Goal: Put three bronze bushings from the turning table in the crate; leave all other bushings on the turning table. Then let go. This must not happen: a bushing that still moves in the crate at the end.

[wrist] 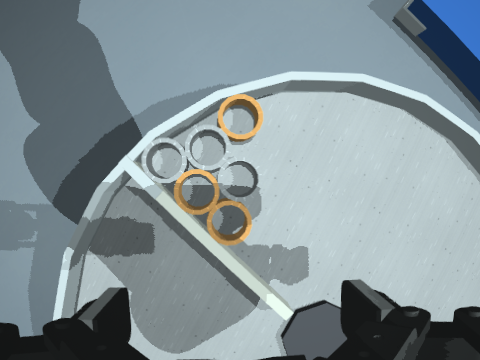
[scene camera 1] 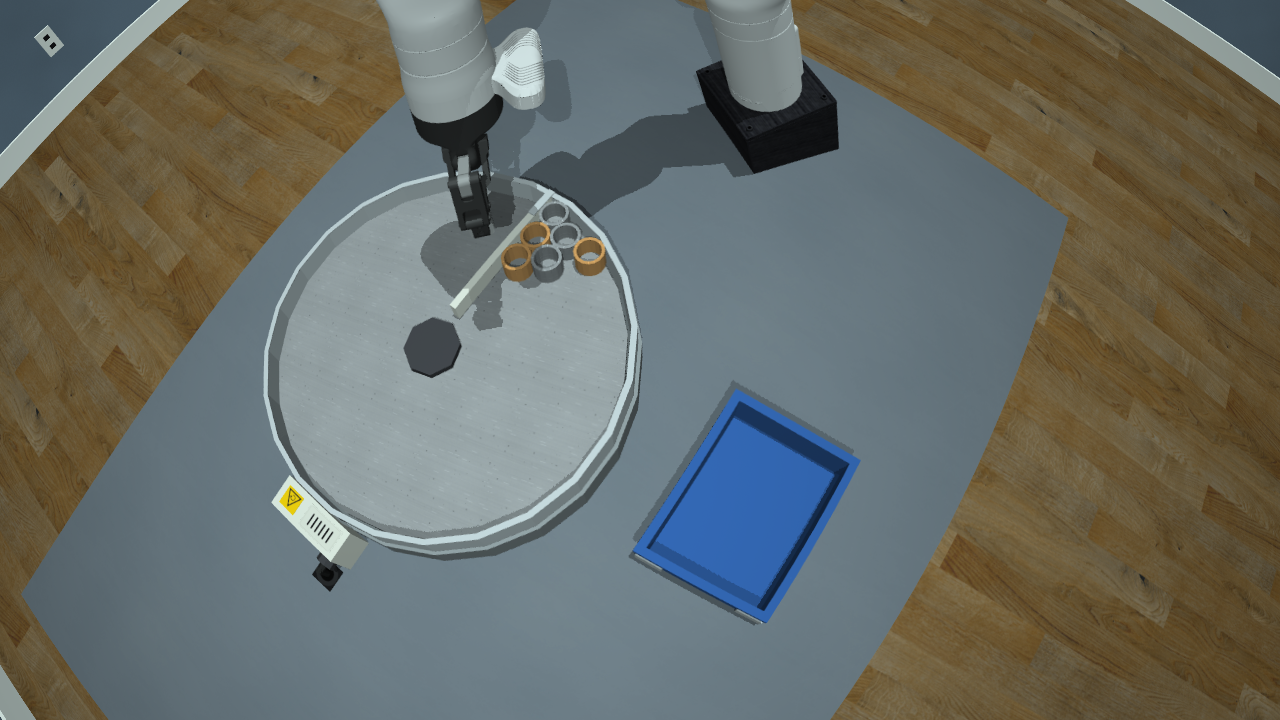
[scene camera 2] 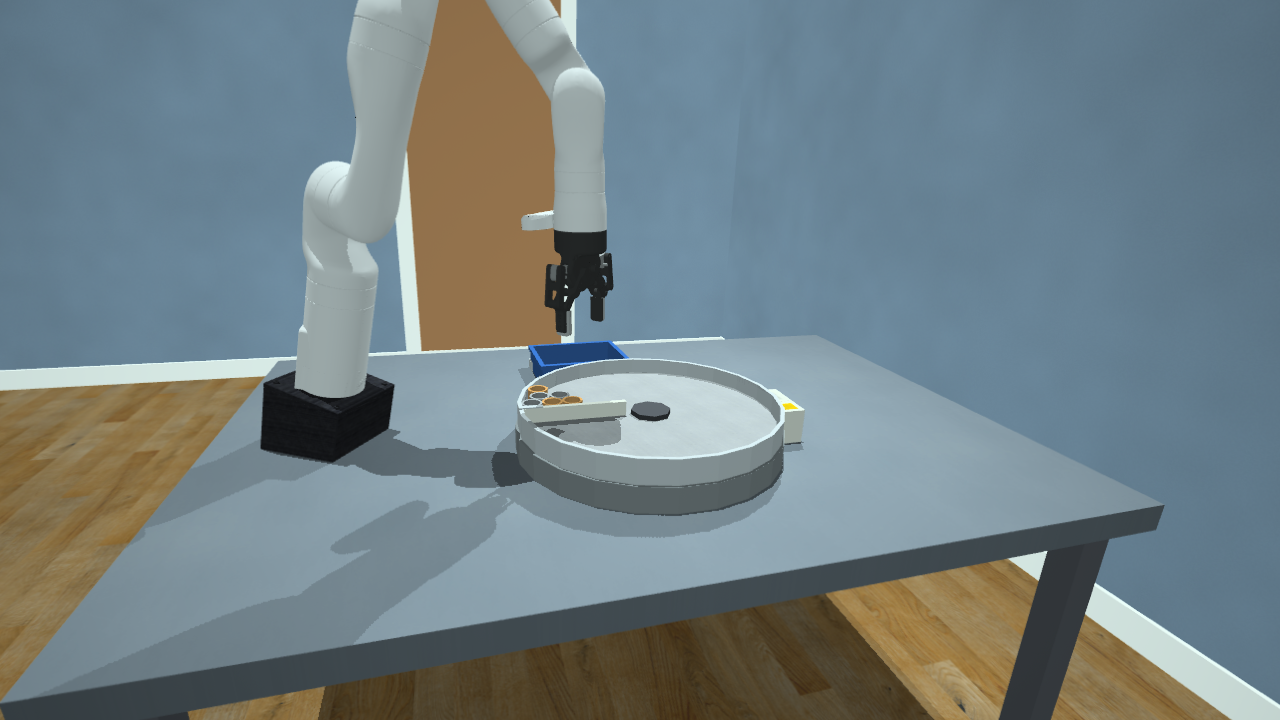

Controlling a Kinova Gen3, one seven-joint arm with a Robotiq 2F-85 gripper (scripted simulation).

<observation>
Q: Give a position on a round turning table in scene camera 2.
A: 667,415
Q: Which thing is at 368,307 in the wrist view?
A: The gripper.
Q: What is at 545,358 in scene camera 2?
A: A blue crate.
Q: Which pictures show the gripper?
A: The wrist view, scene camera 1 and scene camera 2: all of them.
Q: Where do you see a round turning table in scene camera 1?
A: At 419,423
</observation>
